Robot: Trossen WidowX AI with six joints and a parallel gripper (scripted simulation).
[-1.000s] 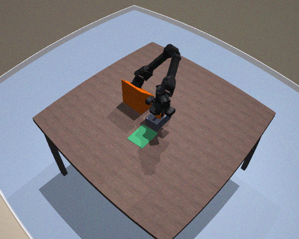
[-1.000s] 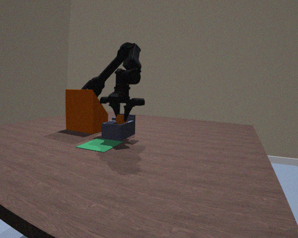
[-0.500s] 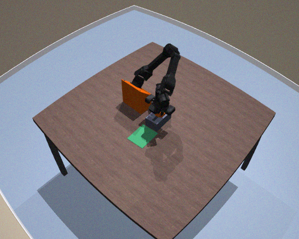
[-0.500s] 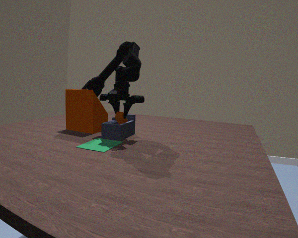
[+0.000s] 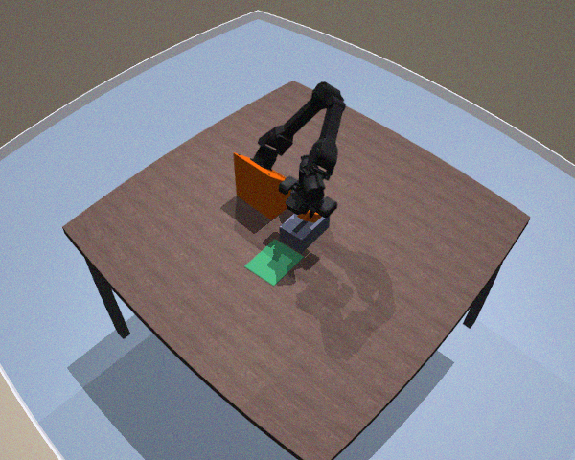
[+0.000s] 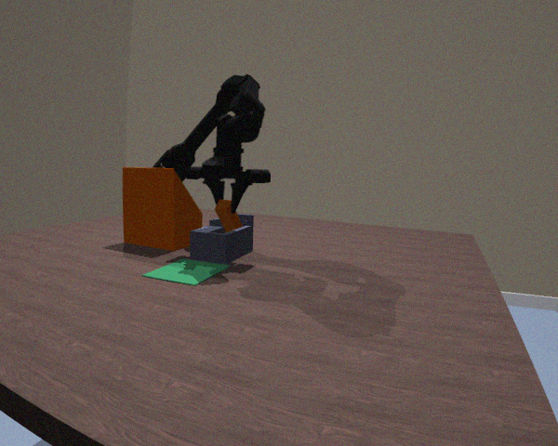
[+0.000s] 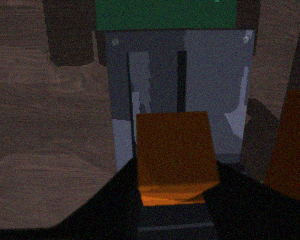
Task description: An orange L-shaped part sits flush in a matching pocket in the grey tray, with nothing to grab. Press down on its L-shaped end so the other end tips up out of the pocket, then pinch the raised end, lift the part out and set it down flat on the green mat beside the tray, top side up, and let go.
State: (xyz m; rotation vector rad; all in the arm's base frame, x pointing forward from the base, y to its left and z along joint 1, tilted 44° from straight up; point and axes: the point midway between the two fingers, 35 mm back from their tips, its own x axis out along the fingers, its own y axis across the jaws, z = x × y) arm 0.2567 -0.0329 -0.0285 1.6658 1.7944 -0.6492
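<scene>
The green mat is 150 mm to the right of my gripper tip and 120 mm below it. From my gripper tip the other things lie so: grey tray (10 mm behind, 10 mm to the left, 120 mm below); orange L-shaped part (20 mm behind, 30 mm to the left, 30 mm below).
</scene>
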